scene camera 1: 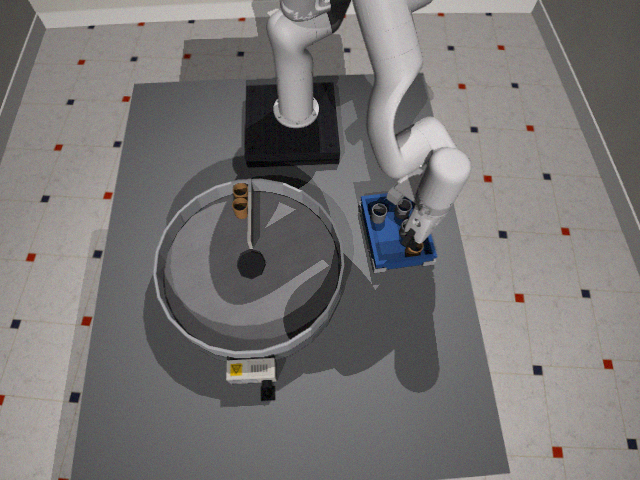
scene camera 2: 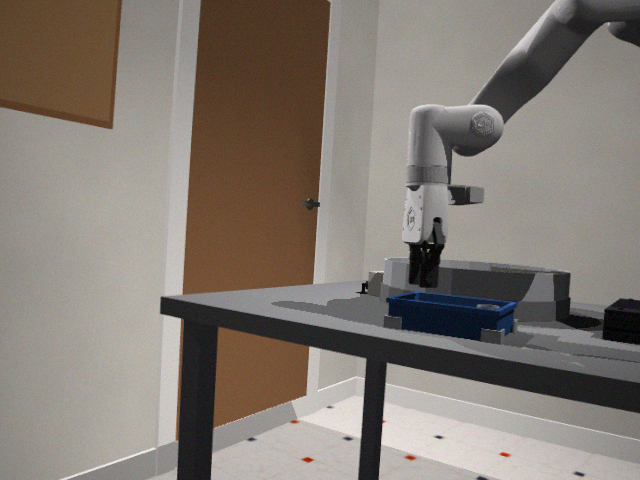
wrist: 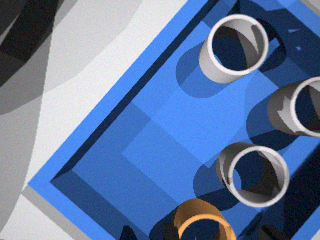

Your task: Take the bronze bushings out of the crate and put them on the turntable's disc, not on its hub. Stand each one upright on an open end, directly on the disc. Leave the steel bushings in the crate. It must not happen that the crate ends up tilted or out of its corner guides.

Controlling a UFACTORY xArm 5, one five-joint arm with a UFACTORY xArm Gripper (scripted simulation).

The pictures show: the gripper, a blue crate and a turntable disc.
The gripper is seen too in scene camera 1.
